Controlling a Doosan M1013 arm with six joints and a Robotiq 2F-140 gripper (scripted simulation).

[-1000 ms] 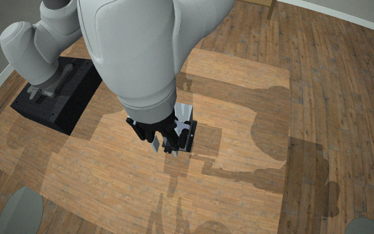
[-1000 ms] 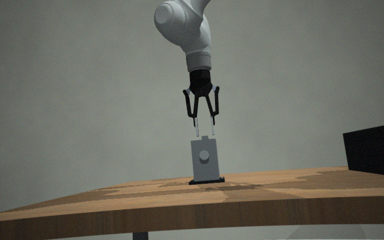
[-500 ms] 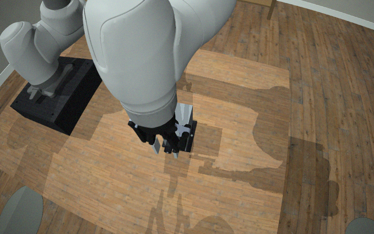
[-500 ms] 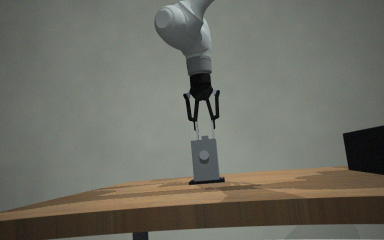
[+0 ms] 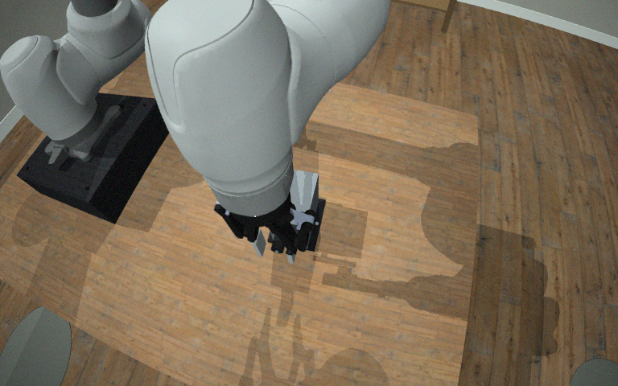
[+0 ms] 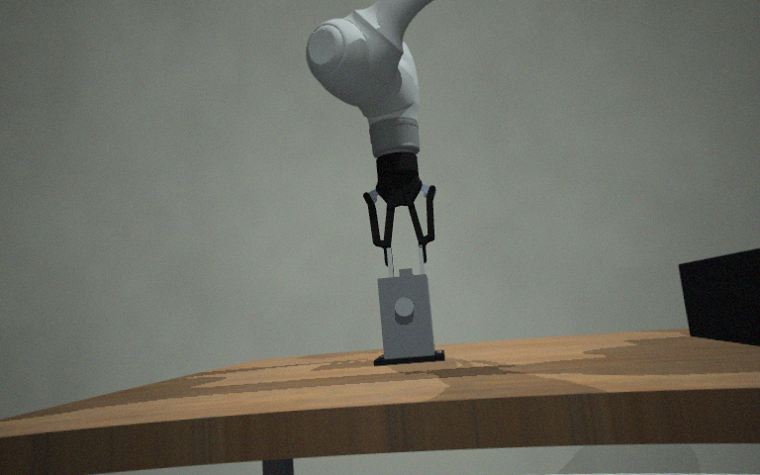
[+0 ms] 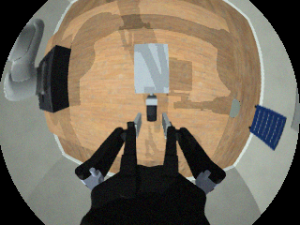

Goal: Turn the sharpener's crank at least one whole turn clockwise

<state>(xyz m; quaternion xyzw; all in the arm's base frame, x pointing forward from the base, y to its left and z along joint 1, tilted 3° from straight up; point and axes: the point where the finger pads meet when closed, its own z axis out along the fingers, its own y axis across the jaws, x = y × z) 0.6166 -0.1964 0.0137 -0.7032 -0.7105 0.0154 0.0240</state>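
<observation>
Now: hand 2 cm to the right of the black crank knob and 2 cm above it. Round my hand: crank (2 cm to the left, 3 cm below).
</observation>
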